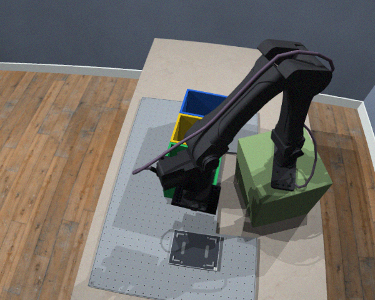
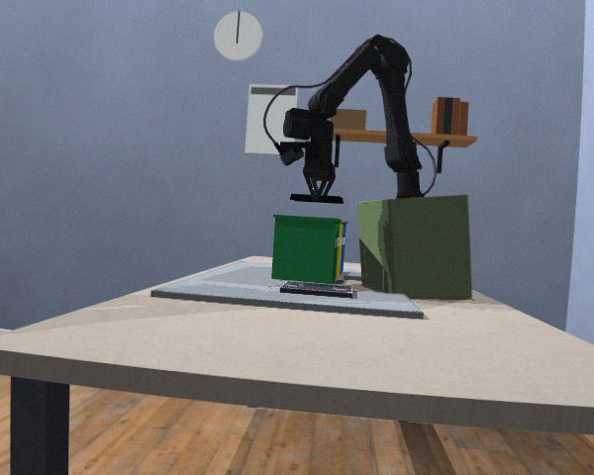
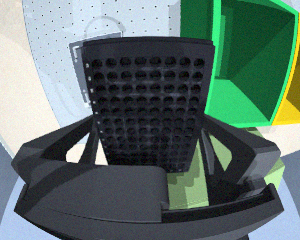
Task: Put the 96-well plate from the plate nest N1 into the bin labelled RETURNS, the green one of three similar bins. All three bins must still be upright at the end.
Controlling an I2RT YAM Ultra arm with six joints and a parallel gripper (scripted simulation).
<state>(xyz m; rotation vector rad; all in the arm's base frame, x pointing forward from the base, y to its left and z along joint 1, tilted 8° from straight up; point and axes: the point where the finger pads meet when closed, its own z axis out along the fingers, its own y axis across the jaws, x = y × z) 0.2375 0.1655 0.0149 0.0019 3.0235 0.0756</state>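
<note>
Now: hand 14 cm above the green bin, 13 cm to the left of it and 4 cm short of it. The rest, counted from my hand: yellow bin: 26 cm to the right, 14 cm below, 5 cm ahead; then grey plate nest: 22 cm below, 10 cm to the left, 3 cm behind; then black 96-well plate: right at my hand.
</note>
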